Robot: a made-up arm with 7 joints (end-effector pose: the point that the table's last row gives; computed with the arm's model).
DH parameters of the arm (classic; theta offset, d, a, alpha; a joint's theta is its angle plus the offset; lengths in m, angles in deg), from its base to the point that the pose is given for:
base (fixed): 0 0 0 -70
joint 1: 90 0 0 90
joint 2: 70 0 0 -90
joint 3: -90 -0.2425 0.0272 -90
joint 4: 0 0 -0.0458 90
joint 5: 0 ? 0 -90
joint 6: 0 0 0 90
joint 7: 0 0 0 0
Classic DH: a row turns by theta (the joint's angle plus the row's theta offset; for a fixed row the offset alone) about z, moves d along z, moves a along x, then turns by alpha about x.
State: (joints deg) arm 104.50 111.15 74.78 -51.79 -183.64 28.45 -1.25
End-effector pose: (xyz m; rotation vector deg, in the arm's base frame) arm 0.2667 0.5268 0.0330 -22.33 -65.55 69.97
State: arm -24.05 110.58 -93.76 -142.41 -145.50 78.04 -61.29
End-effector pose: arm 0.1020 0.0700 -0.2682 -116.05 6.96 32.79
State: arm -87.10 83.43 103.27 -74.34 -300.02 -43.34 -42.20
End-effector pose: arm -0.1600 0.5085 0.1011 -14.01 54.81 -84.39
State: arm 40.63 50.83 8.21 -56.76 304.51 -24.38 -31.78
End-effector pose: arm -0.0187 0.4444 -0.3760 39.16 -0.51 -112.79
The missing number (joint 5, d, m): -0.3778
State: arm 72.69 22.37 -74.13 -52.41 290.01 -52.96 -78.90
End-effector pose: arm -0.4728 -0.1703 -0.3098 -60.13 -115.33 -109.97
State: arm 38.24 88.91 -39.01 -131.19 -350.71 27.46 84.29
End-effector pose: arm 0.0780 0.0648 -0.3275 -9.78 -11.91 12.65
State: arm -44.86 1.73 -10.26 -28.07 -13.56 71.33 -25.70
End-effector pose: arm 0.5085 -0.1059 -0.3380 26.84 4.59 -49.88
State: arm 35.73 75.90 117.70 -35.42 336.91 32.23 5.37
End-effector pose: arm -0.1783 0.5742 0.1222 92.70 -32.22 77.41
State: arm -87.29 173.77 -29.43 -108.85 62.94 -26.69 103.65
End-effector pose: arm -0.0436 0.1136 0.4143 -23.95 -139.80 -30.47
